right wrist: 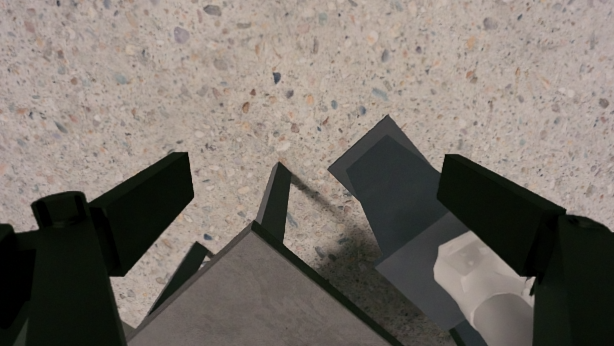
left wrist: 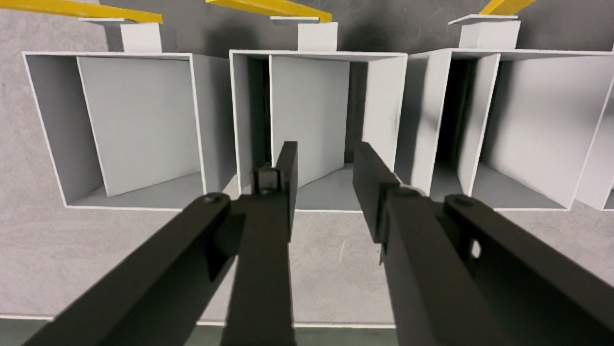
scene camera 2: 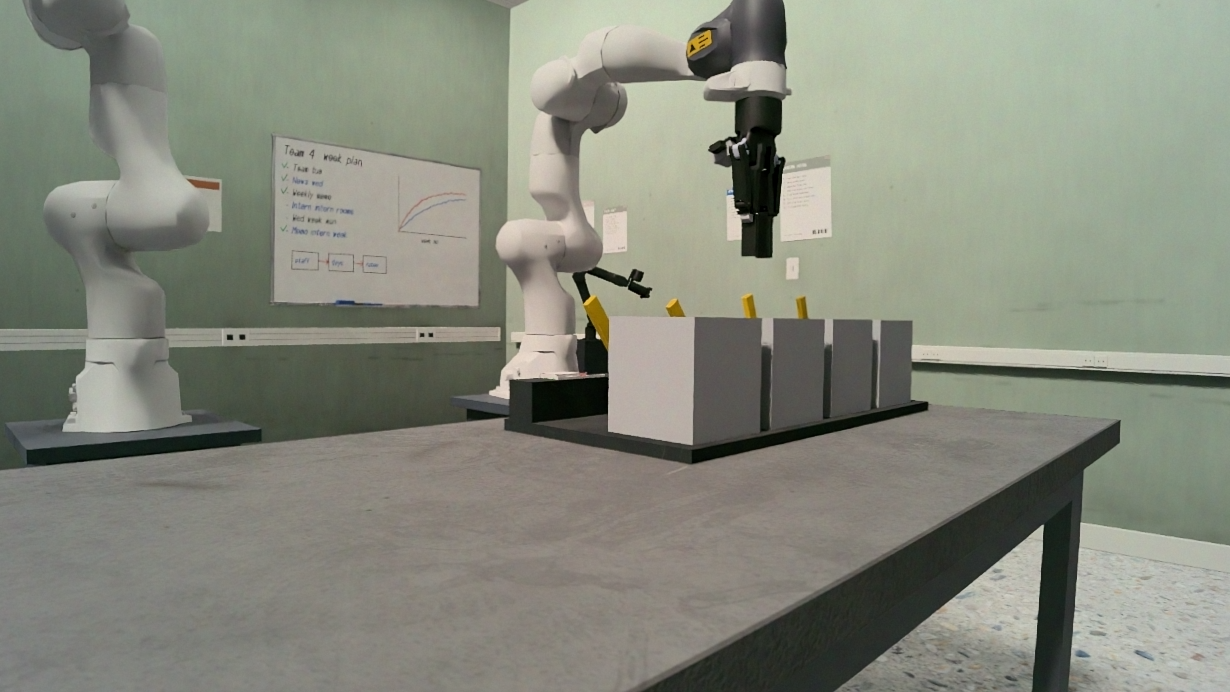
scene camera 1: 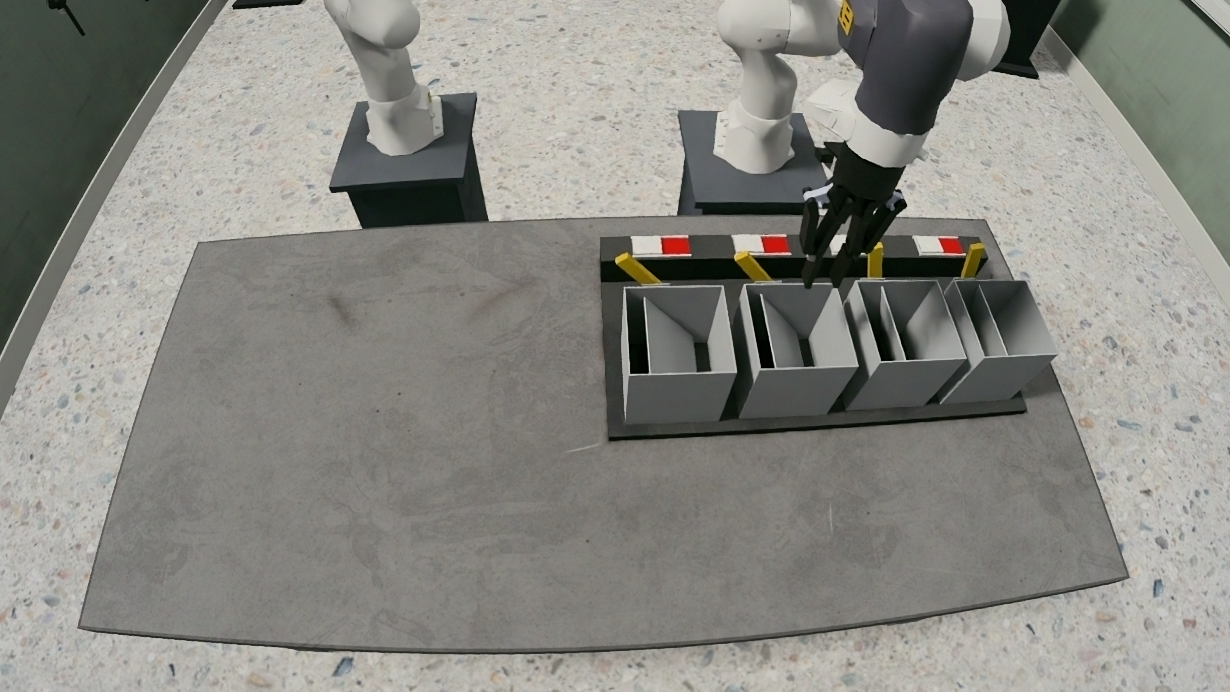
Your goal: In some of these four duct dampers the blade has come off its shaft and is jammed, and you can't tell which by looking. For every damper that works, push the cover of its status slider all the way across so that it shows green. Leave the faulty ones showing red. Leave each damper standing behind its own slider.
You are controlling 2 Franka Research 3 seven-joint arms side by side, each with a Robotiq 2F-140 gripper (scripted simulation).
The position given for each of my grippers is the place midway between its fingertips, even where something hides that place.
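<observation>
My left gripper (scene camera 1: 819,280), a damper (scene camera 1: 993,375). Another damper (scene camera 1: 792,312). My left gripper (scene camera 2: 756,257), a further damper (scene camera 2: 691,380). Left gripper again (left wrist: 325,162). My right gripper (right wrist: 316,175).
</observation>
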